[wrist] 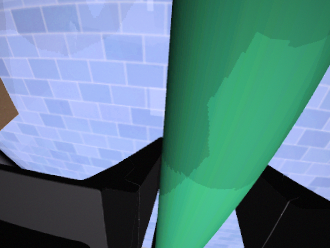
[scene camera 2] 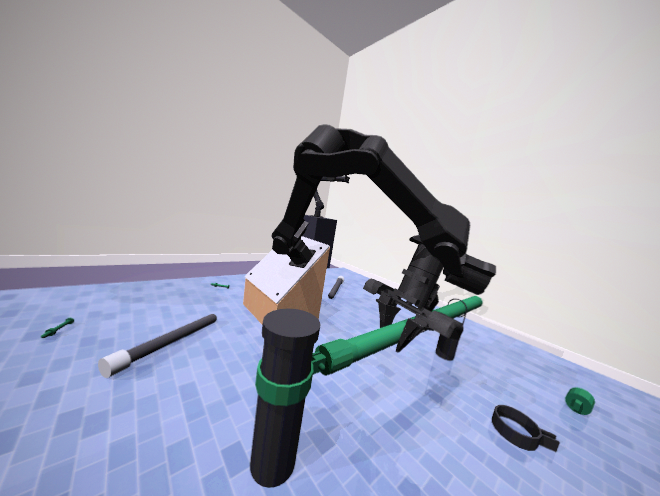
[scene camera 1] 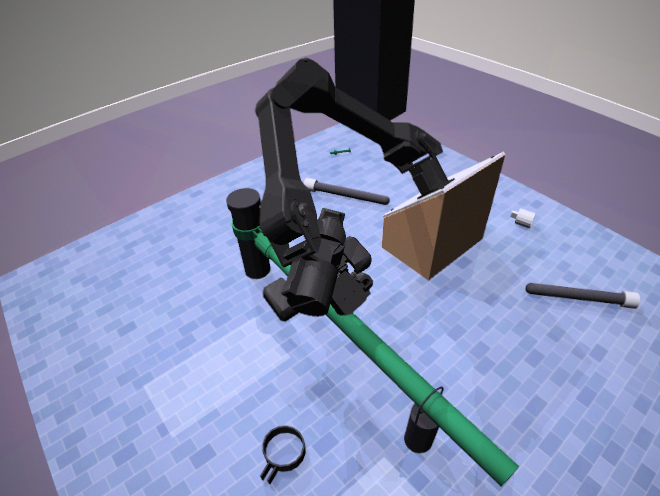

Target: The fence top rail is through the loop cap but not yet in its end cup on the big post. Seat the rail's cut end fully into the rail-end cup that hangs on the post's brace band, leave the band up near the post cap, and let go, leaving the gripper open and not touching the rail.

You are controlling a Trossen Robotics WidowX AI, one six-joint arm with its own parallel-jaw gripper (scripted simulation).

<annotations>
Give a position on a green rail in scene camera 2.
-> At 367, 344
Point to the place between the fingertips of my gripper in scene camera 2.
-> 389, 346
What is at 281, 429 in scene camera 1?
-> A black band.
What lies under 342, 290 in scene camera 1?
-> My gripper.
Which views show the black band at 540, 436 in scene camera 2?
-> Scene camera 2 and scene camera 1 only.
</annotations>
